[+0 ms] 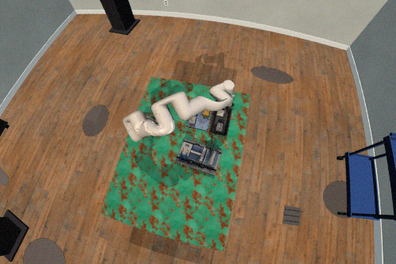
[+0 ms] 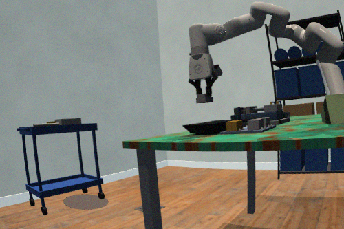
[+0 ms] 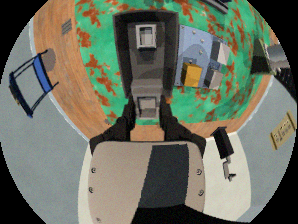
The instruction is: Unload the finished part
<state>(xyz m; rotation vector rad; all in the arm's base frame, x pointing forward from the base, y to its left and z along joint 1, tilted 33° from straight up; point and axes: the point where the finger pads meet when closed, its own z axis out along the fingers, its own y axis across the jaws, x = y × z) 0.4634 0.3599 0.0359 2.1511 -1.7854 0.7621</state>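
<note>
The yellow block lies 12 cm behind my hand, 2 cm to the right of it and 14 cm below it. From my hand the other things lie so: vise (5 cm behind, 36 cm to the right, 13 cm below); blue-grey plate (16 cm behind, 7 cm to the right, 16 cm below).
</note>
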